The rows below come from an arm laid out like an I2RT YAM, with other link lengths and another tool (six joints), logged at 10 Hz.
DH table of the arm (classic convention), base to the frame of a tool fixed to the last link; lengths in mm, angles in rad. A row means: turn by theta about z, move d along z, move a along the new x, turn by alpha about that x. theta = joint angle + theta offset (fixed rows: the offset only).
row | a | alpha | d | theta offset
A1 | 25.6 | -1.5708 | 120.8 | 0
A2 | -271.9 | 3.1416 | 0 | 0
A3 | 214.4 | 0 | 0 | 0.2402
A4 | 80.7 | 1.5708 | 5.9 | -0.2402
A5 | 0 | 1.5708 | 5.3 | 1.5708
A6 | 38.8 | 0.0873 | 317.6 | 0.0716
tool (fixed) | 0 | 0 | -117.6 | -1.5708
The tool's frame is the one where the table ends.
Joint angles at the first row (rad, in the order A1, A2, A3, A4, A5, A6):
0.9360 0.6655 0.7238 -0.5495 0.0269 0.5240
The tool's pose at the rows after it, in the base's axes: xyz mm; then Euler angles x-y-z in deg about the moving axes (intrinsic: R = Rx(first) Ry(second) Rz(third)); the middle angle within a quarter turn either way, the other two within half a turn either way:
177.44, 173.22, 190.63, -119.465, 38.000, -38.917
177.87, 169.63, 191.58, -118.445, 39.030, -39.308
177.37, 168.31, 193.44, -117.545, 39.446, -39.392
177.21, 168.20, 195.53, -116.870, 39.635, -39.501
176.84, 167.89, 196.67, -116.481, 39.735, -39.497
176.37, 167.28, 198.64, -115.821, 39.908, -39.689
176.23, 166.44, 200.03, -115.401, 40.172, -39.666
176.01, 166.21, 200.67, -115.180, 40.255, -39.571
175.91, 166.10, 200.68, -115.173, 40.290, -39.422
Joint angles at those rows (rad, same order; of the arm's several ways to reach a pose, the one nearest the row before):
0.9359 0.6411 0.7151 -0.5461 0.0398 0.5274
0.9359 0.6140 0.6998 -0.5392 0.0528 0.5308
0.9360 0.5976 0.6948 -0.5366 0.0559 0.5381
0.9359 0.5903 0.6948 -0.5339 0.0562 0.5427
0.9359 0.5846 0.6949 -0.5339 0.0562 0.5465
0.9359 0.5751 0.6948 -0.5339 0.0566 0.5495
0.9360 0.5678 0.6949 -0.5343 0.0593 0.5541
0.9359 0.5644 0.6949 -0.5343 0.0597 0.5579
0.9360 0.5636 0.6949 -0.5346 0.0602 0.5606

